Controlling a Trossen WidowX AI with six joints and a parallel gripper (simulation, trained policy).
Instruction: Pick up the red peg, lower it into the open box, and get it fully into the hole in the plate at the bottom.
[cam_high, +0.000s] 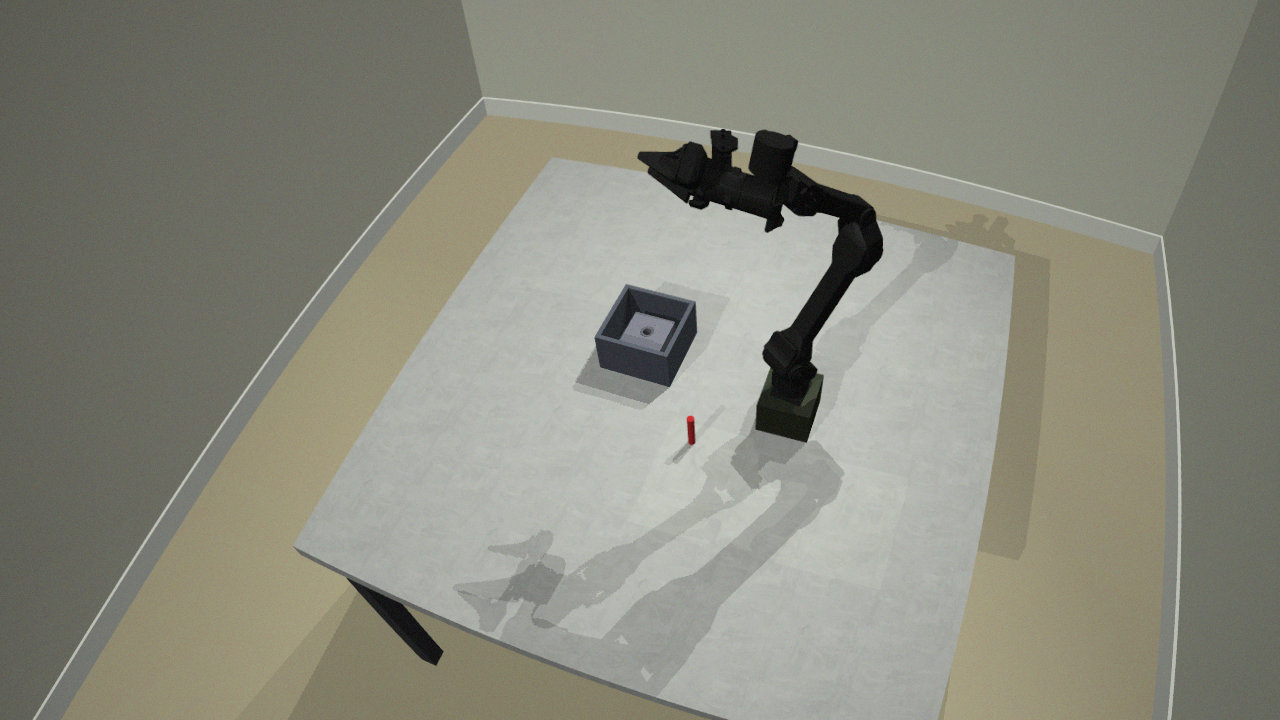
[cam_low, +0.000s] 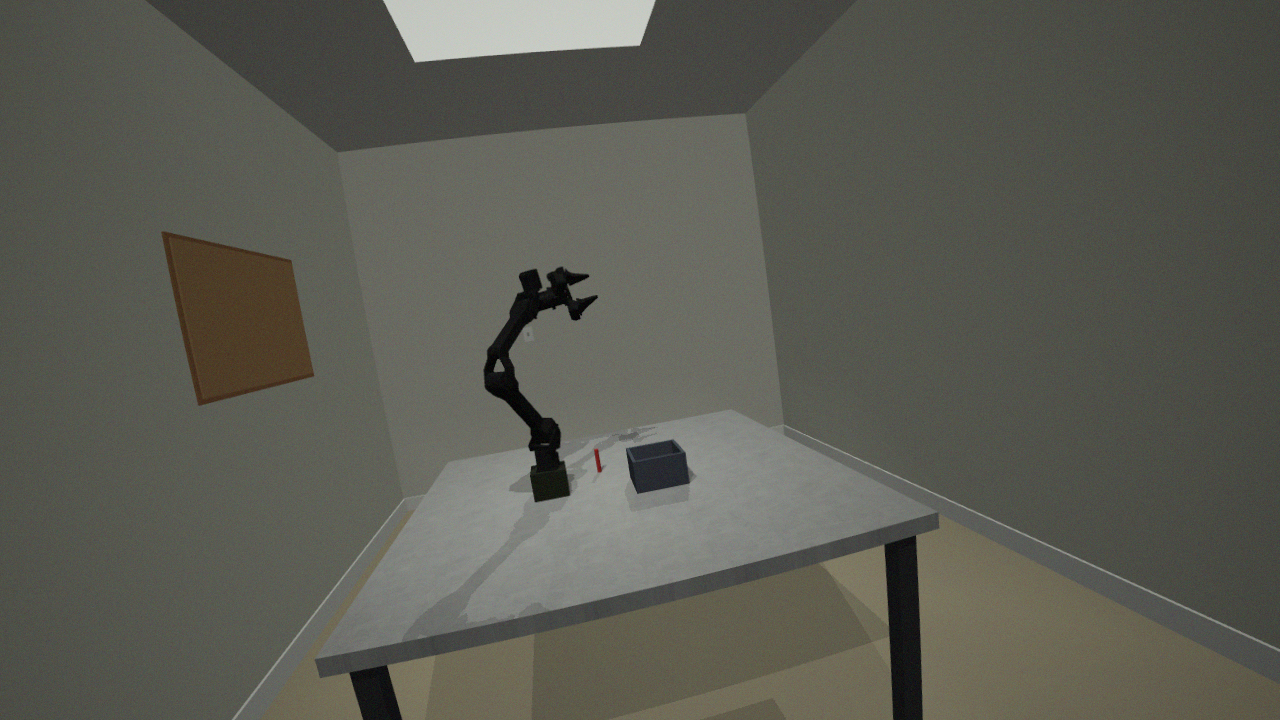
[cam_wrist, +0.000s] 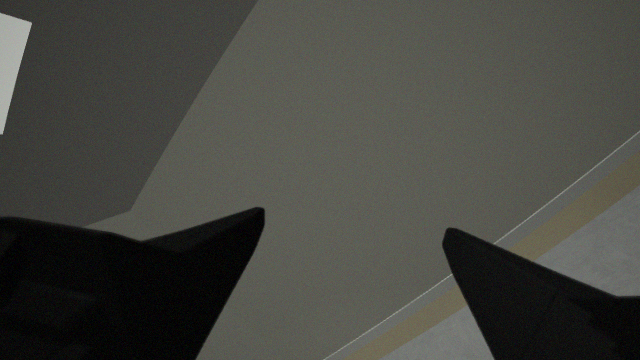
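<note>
Now: the red peg 590 mm below my gripper tip, 80 mm behind it and 50 mm to the left of it. Round my gripper tip: dark grey box: 600 mm below, 120 mm to the right, 110 mm ahead; then light plate: 580 mm below, 120 mm to the right, 110 mm ahead.
</note>
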